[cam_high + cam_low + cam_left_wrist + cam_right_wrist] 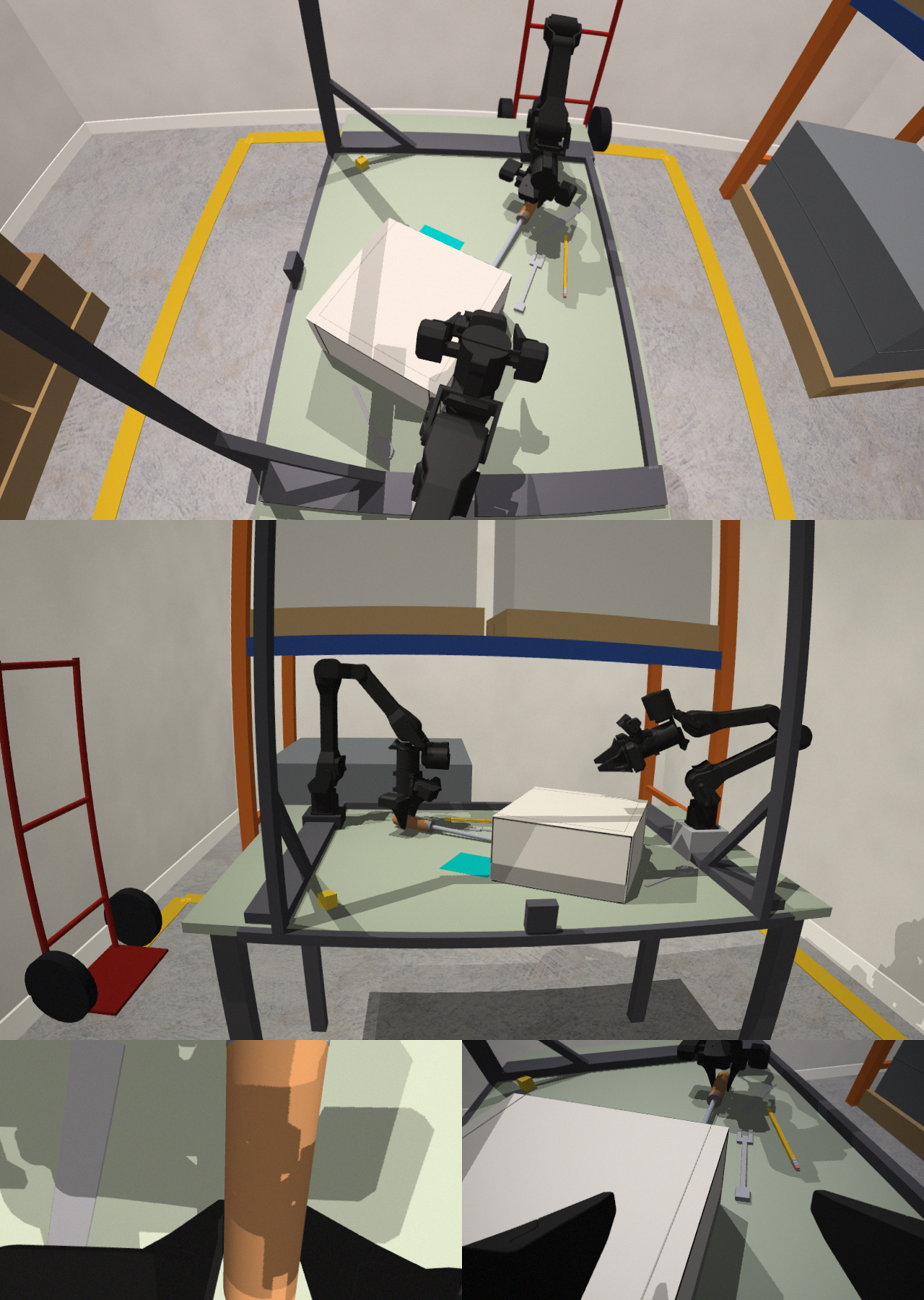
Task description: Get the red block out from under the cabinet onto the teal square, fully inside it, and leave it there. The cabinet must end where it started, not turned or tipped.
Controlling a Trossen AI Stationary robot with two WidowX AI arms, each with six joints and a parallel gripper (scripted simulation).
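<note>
Right now the wrench is 3 cm ahead of my left hand, 23 cm to the right of it and 4 cm below it. Also, from my left hand: long grey rod tool 7 cm behind, 13 cm to the right, 2 cm below; then pencil 11 cm ahead, 16 cm to the right, 4 cm below; then ruler 9 cm ahead, 2 cm to the right, 4 cm below.
</note>
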